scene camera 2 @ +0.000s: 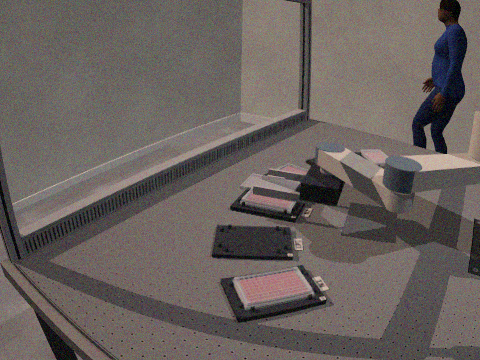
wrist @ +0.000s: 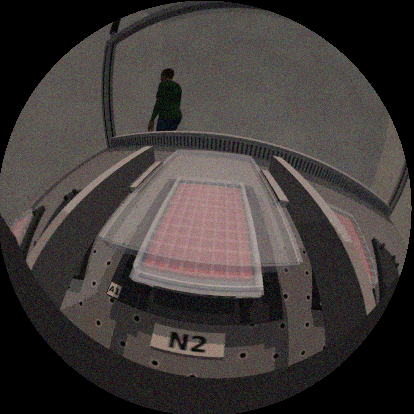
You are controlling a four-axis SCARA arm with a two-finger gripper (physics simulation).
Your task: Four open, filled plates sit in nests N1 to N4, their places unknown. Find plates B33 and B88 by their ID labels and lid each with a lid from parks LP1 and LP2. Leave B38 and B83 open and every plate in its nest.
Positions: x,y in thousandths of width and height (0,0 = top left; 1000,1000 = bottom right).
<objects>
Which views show my gripper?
Scene camera 2 and the wrist view: all of them.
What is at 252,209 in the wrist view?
A frame post.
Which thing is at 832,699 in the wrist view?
My gripper.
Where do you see a park LP1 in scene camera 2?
At 509,674
</objects>
